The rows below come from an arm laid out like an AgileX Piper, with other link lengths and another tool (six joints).
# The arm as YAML. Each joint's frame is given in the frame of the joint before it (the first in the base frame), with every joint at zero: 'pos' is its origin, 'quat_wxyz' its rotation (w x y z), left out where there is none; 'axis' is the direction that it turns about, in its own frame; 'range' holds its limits. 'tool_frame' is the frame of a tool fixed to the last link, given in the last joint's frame.
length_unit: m
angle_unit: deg
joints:
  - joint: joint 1
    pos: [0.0, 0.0, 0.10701]
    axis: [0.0, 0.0, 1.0]
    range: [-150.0, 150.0]
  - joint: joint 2
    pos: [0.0, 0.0, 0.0]
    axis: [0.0, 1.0, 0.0]
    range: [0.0, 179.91]
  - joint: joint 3
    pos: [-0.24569, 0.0, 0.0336]
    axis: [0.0, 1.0, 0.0]
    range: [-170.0, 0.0]
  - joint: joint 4
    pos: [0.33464, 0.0, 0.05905]
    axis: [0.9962, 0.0, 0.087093]
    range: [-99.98, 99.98]
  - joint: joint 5
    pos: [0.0, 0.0, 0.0]
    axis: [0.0, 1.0, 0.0]
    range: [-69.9, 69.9]
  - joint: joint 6
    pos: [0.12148, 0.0, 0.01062]
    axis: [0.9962, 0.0, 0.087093]
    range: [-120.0, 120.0]
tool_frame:
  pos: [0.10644, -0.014, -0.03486]
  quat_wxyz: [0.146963, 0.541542, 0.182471, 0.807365]
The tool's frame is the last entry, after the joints.
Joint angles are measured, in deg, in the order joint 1, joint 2, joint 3, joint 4, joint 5, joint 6. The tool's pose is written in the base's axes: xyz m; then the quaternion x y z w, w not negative. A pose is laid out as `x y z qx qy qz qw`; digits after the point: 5 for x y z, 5 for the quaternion.
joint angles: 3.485 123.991 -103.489 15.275 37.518 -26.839
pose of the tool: 0.60575 0.04867 0.02786 -0.80049 -0.38716 -0.45687 0.02423
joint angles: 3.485 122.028 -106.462 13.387 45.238 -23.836
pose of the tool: 0.59254 0.04897 0.05702 -0.81266 -0.38501 -0.43601 0.03534
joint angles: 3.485 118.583 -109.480 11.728 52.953 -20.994
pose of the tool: 0.57691 0.04784 0.10200 -0.81991 -0.38114 -0.42538 0.03922
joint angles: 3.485 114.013 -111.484 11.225 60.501 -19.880
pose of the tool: 0.55380 0.04778 0.15039 -0.82166 -0.38476 -0.41809 0.04517
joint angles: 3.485 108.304 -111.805 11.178 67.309 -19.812
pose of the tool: 0.52288 0.04729 0.19646 -0.81983 -0.39411 -0.41231 0.05066
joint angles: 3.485 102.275 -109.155 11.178 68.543 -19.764
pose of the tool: 0.50156 0.04624 0.22938 -0.81120 -0.39598 -0.42797 0.04475
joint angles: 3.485 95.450 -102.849 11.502 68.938 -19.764
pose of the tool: 0.47278 0.04582 0.24108 -0.81015 -0.39589 -0.42978 0.04708
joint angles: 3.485 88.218 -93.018 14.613 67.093 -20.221
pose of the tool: 0.44278 0.05544 0.23150 -0.81006 -0.38873 -0.43298 0.07226
